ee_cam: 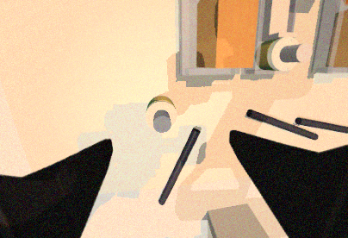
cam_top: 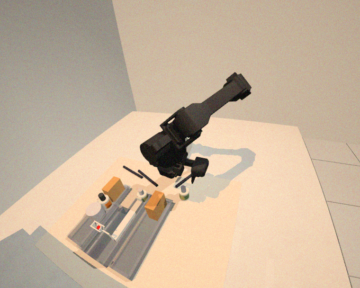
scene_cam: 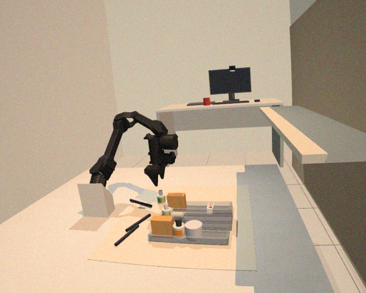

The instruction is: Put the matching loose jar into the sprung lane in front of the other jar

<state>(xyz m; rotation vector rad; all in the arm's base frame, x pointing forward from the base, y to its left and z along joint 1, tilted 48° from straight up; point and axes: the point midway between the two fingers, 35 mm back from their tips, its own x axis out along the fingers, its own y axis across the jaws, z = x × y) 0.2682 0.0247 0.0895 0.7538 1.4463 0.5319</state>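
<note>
My gripper tip is now 19 cm to the left of the cream pusher bar, 15 cm short of it and 5 cm above it. Round my gripper tip: red dot 22 cm ahead, 21 cm to the right, 3 cm below; then grey cylinder 29 cm to the right, 16 cm ahead, 7 cm below.
</note>
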